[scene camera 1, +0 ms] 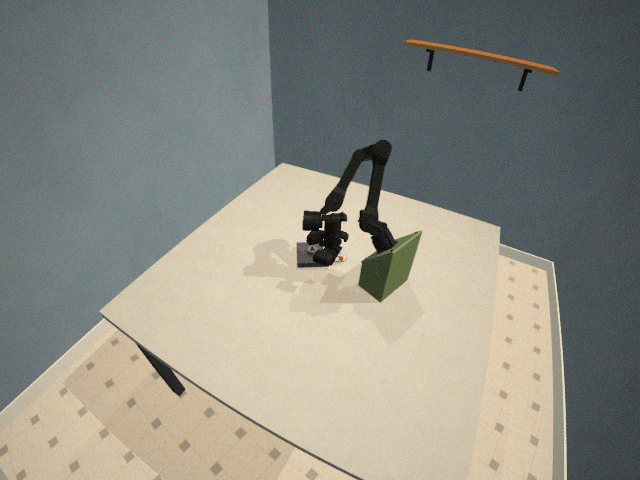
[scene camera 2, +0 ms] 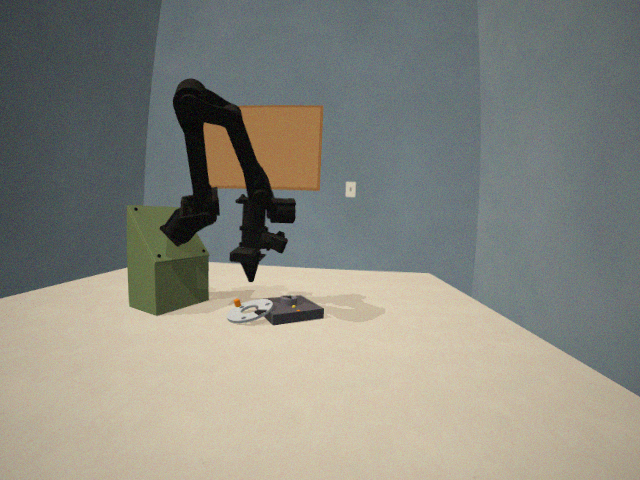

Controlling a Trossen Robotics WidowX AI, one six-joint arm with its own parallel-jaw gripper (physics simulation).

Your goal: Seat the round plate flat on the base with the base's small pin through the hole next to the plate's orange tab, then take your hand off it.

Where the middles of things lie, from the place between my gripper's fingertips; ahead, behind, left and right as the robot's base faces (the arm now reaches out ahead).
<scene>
I see my gripper 100 mm short of the dark square base (scene camera 2: 280, 314), 80 mm to the left of it and 50 mm above it.
</scene>
